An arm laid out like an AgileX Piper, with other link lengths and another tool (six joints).
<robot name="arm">
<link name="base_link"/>
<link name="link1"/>
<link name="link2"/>
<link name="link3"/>
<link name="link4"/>
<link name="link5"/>
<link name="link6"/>
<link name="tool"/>
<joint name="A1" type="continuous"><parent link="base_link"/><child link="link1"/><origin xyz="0 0 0.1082" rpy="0 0 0"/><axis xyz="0 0 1"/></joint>
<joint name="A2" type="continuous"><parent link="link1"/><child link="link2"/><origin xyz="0 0 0" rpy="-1.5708 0 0"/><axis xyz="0 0 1"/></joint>
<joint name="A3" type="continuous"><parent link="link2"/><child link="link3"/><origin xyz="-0.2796 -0.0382 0" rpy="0 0 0"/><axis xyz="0 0 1"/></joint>
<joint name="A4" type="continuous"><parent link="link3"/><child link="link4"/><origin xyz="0.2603 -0.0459 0" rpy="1.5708 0 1.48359"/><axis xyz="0 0 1"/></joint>
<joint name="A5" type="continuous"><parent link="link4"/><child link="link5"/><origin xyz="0 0 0" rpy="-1.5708 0 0"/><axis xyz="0 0 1"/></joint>
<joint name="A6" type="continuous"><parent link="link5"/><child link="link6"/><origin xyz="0 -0.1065 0" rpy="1.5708 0 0"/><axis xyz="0 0 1"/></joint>
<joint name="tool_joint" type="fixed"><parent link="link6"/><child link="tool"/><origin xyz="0.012 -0.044 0.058" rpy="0 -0.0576 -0.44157"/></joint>
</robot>
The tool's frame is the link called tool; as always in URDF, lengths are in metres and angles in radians. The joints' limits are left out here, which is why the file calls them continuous.
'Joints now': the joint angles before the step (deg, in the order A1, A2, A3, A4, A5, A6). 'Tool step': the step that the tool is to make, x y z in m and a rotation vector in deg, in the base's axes. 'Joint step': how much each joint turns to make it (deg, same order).
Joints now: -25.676, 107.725, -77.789, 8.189, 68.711, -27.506
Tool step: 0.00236, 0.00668, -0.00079, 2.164, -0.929, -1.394
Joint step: 0.000, 0.000, 0.001, 2.611, 0.053, 0.305
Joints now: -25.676, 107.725, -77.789, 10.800, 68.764, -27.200
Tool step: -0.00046, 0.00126, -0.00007, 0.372, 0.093, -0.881
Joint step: 0.000, 0.001, 0.001, 0.364, 0.110, 0.760
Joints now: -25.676, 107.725, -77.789, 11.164, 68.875, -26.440
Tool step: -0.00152, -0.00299, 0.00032, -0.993, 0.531, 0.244
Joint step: 0.000, 0.000, 0.001, -1.222, 0.000, 0.276
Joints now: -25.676, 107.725, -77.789, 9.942, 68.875, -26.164
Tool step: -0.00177, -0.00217, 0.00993, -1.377, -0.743, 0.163
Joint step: 0.001, -1.508, 0.000, -1.007, 0.201, 0.284
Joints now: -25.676, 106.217, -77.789, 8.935, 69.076, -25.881
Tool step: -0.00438, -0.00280, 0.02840, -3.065, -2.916, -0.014
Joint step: 0.000, -4.387, 0.000, -1.623, 0.348, 0.654
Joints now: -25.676, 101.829, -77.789, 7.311, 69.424, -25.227
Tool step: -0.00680, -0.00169, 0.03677, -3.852, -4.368, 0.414
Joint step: 0.001, -5.747, 0.002, -1.653, 0.134, 0.062
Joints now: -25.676, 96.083, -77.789, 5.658, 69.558, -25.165
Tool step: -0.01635, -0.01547, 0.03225, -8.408, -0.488, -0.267
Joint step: 0.000, -4.473, 0.056, -7.801, 0.277, 1.799
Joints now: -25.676, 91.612, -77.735, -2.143, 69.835, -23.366
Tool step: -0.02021, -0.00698, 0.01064, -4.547, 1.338, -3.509
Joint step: 0.000, -2.850, 2.108, -5.619, 0.337, 4.415
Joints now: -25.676, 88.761, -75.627, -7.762, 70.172, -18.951
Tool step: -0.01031, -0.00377, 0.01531, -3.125, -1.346, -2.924
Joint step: 0.000, -2.286, 0.163, -3.011, 0.072, 3.408
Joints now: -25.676, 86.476, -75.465, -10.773, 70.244, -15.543
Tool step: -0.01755, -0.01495, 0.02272, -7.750, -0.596, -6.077
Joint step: 0.000, -2.048, -0.001, -8.660, -0.057, 7.320
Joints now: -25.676, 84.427, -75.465, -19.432, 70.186, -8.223
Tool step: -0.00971, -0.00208, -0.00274, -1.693, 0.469, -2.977
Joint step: 0.000, -0.718, 2.023, -2.752, -0.407, 3.701
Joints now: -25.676, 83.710, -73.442, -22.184, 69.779, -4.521
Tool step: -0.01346, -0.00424, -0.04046, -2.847, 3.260, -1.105
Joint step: 0.000, 0.000, 10.202, -6.031, -6.921, 5.727
